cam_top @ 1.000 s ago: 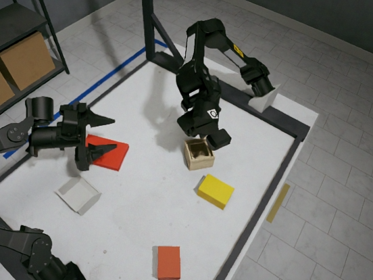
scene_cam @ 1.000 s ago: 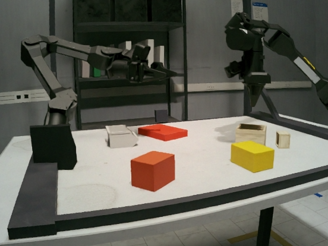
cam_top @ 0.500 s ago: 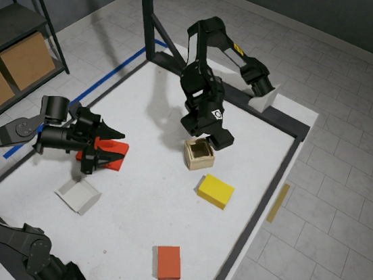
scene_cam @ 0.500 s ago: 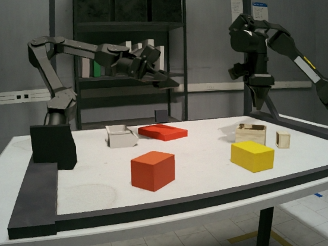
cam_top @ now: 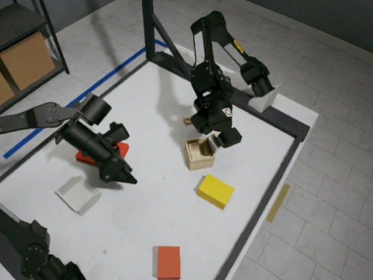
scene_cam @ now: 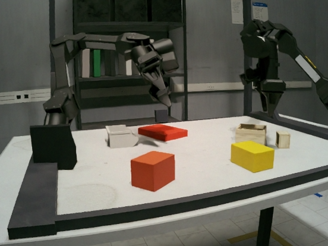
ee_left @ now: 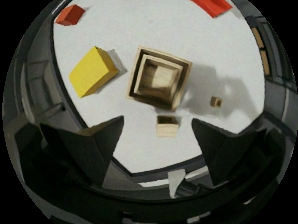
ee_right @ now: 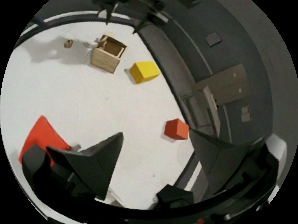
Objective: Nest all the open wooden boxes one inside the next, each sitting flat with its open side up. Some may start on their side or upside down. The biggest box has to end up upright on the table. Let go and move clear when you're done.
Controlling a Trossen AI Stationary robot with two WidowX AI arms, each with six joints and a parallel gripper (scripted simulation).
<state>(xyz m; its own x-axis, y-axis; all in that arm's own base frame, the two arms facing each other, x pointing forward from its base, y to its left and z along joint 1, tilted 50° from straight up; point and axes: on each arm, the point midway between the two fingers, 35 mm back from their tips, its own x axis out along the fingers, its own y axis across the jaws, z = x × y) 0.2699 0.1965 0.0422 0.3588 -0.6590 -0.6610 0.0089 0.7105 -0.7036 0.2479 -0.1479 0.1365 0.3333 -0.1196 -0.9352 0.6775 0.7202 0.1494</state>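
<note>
Now: the small wooden box 12 cm below my left hand and 7 cm to the left of it. Round my left hand: medium wooden box 12 cm below, 4 cm to the right, 1 cm behind; biggest wooden box 12 cm below, 4 cm to the right, 1 cm behind; tiny wooden box 15 cm behind, 13 cm below, 5 cm to the left.
</note>
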